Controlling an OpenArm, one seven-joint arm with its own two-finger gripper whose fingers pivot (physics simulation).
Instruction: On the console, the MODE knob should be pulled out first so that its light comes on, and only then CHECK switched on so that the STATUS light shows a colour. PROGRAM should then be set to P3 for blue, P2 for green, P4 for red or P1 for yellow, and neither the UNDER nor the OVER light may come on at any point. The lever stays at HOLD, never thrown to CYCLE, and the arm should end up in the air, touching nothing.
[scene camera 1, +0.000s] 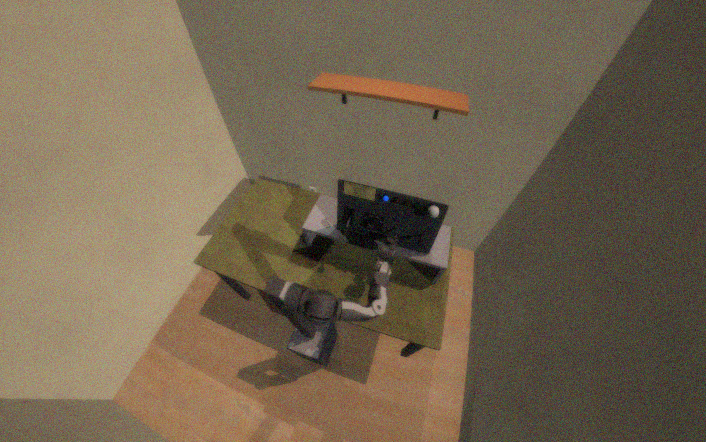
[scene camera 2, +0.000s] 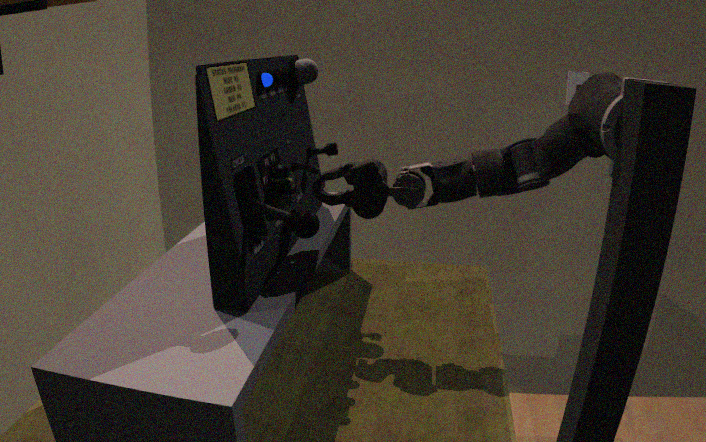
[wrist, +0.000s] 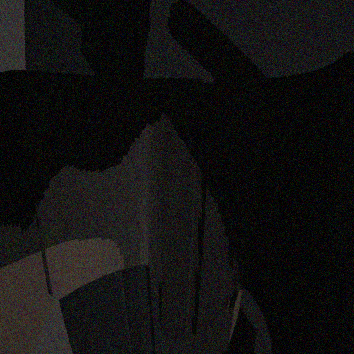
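Observation:
The dark console (scene camera 1: 406, 229) (scene camera 2: 283, 122) stands tilted back, with its STATUS light (scene camera 1: 386, 198) (scene camera 2: 266, 79) lit blue. No lit colour shows on the dark spots beside it. The MODE knob (scene camera 2: 329, 149) stands out from the panel on its stem. The PROGRAM control (scene camera 2: 280, 188) is dark and its setting cannot be read. The lever's ball (scene camera 2: 303, 224) sticks out low at the near side. My gripper (scene camera 2: 317, 185) is shut, its tips close in front of the panel, below the MODE knob and near the CHECK switch; contact cannot be told. In the wrist view dark fingers hide most of the panel.
A yellow note (scene camera 1: 359, 191) (scene camera 2: 231, 92) is on the console's upper left. A pale round knob or lamp (scene camera 1: 434, 210) (scene camera 2: 306, 70) is at its upper right. The console stands on a grey base (scene camera 2: 171, 312) on the olive table (scene camera 1: 229, 249) (scene camera 2: 432, 301). An orange shelf (scene camera 1: 390, 92) is above.

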